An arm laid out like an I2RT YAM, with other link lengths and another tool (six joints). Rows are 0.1 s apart.
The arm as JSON. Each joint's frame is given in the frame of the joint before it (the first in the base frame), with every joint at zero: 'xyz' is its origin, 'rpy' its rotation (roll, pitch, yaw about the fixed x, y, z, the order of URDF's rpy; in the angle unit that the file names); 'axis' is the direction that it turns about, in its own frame. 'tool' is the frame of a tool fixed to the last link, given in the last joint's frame.
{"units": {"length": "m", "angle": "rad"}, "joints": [
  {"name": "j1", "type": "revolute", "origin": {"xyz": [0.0, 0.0, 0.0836], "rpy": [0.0, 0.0, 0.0]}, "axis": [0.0, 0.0, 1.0]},
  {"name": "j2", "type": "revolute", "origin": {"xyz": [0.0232, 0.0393, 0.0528], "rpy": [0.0, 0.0, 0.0]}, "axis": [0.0, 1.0, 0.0]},
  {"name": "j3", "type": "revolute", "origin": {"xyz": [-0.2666, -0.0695, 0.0], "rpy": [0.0, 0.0, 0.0]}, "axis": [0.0, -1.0, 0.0]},
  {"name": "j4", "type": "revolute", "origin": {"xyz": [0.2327, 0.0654, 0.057], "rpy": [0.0, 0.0, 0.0]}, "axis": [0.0, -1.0, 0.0]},
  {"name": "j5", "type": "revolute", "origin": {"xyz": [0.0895, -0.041, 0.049], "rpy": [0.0, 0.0, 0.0]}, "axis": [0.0, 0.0, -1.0]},
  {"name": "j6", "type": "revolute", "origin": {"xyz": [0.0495, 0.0, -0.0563], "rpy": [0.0, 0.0, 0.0]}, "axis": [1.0, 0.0, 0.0]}
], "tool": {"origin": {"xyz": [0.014, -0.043, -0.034], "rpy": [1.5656, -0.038, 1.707]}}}
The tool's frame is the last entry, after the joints.
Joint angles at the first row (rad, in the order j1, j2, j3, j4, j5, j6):
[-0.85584, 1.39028, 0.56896, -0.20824, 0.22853, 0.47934]
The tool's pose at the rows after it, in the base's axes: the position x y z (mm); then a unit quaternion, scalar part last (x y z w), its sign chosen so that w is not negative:
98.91, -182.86, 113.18, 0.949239, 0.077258, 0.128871, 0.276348
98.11, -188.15, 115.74, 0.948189, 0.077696, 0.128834, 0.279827
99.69, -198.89, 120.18, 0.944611, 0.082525, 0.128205, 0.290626
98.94, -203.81, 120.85, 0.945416, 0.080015, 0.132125, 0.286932
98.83, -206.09, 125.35, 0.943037, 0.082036, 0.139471, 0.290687
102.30, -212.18, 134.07, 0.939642, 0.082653, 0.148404, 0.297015
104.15, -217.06, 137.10, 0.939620, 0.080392, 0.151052, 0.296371
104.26, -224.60, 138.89, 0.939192, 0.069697, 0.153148, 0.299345
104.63, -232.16, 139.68, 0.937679, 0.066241, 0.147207, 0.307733
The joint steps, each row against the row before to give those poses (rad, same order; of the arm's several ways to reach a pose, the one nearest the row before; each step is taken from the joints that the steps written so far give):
[-0.01585, 0.00233, 0.00619, -0.00037, -0.00457, -0.00319]
[-0.01679, 0.00473, 0.01399, 0.00041, -0.00517, -0.01703]
[-0.01878, 0.01732, 0.02847, 0.01332, -0.00023, -0.03064]
[-0.01946, 0.01301, 0.01590, -0.00312, -0.01954, -0.00870]
[-0.00807, -0.01399, 0.00897, -0.00654, -0.01402, -0.00947]
[-0.00566, -0.00439, 0.03549, -0.01794, -0.01226, -0.00472]
[-0.00775, 0.01330, 0.02575, -0.01058, -0.00826, -0.00060]
[-0.02002, 0.02023, 0.02502, 0.00267, -0.00637, 0.00421]
[-0.01125, 0.02236, 0.01800, 0.01510, 0.01312, -0.00827]

